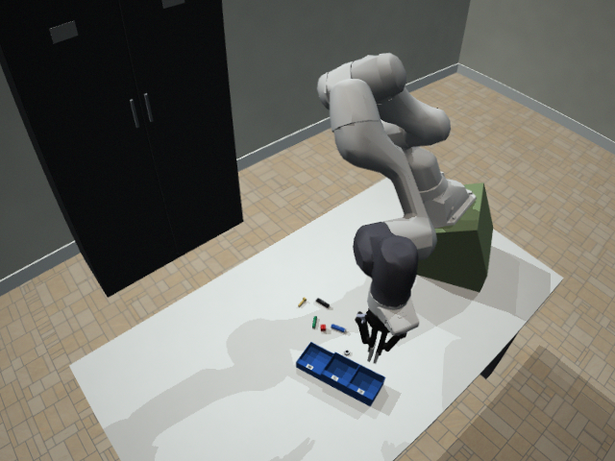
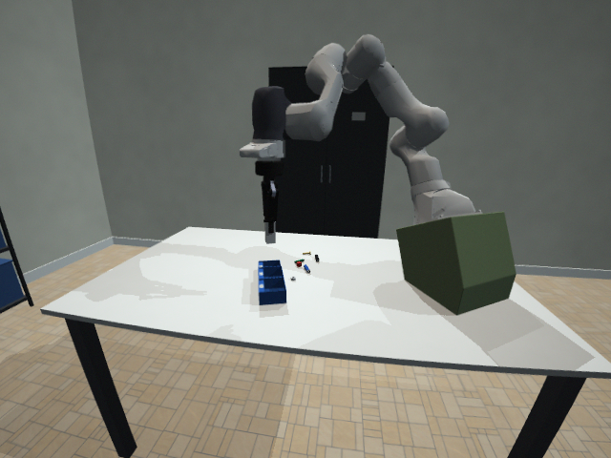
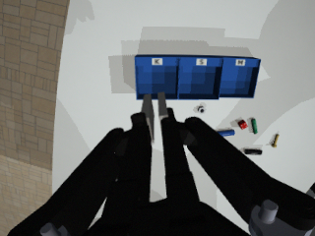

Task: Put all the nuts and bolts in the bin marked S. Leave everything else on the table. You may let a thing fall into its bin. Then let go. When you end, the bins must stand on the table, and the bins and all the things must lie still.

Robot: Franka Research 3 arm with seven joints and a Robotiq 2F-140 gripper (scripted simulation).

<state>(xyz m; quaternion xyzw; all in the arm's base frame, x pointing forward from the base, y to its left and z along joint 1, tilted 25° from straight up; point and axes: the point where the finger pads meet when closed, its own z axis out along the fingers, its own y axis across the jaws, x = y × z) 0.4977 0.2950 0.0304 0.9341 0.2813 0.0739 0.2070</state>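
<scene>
Right now the bolt is 4 cm behind my hand, 37 cm to the right of it and 22 cm below it. Round my hand: grey nut (4 cm behind, 13 cm to the right, 22 cm below); then blue piece (7 cm behind, 21 cm to the right, 21 cm below); then blue bin (3 cm ahead, 8 cm to the right, 20 cm below).
</scene>
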